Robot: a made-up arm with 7 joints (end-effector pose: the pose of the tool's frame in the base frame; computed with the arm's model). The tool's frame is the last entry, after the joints.
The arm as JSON. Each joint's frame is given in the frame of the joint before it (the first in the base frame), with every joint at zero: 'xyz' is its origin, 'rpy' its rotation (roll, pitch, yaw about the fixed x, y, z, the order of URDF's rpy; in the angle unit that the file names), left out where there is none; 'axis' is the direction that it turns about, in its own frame. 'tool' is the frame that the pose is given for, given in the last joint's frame.
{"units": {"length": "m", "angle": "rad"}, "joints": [
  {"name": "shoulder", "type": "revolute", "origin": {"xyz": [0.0, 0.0, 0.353]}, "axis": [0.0, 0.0, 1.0]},
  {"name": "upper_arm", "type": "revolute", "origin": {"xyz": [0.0, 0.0, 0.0]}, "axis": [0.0, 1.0, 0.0]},
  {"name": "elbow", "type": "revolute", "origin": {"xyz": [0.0, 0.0, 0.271]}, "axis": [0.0, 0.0, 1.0]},
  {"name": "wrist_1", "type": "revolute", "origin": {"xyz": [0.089, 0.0, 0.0]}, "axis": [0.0, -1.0, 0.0]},
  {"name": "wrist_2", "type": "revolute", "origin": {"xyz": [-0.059, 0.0, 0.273]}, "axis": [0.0, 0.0, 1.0]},
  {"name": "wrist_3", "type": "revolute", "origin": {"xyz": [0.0, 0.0, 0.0]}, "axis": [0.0, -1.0, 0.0]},
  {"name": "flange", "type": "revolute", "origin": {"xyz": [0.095, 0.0, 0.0]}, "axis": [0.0, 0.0, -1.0]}
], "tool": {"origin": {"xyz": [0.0, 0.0, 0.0], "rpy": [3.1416, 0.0, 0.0]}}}
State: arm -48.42 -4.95 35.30 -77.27 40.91 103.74 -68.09
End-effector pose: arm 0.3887 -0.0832 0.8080 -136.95 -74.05 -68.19
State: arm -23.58 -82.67 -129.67 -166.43 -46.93 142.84 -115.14
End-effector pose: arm -0.0920 -0.2286 0.2186 133.86 32.44 98.40
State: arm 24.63 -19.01 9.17 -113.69 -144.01 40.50 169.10
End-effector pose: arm 0.2972 0.1678 0.7283 42.56 64.91 -156.92
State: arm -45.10 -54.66 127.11 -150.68 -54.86 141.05 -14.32
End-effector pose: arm 0.0453 0.2875 0.1638 21.29 99.35 -16.44
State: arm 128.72 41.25 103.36 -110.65 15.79 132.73 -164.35
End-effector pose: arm -0.4141 -0.1937 0.6087 117.70 20.80 7.94
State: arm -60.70 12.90 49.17 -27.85 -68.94 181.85 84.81
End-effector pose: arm 0.2080 -0.0470 0.8878 -48.50 24.02 -164.37
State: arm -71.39 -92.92 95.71 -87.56 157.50 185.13 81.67
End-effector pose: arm 0.2568 0.3540 0.3408 -39.71 85.12 -13.63
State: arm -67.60 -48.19 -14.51 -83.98 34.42 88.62 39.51
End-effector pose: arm -0.0964 -0.0580 0.9215 -83.40 106.18 -83.47
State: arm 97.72 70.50 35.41 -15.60 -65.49 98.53 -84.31
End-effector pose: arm -0.1678 0.6197 0.4781 -15.06 148.08 27.80
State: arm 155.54 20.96 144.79 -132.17 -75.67 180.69 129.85
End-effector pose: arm 0.1852 -0.2207 0.6128 -72.85 124.31 -92.85
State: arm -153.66 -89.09 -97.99 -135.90 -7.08 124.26 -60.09
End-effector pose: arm -0.0951 0.4115 0.3035 3.96 -100.23 54.21
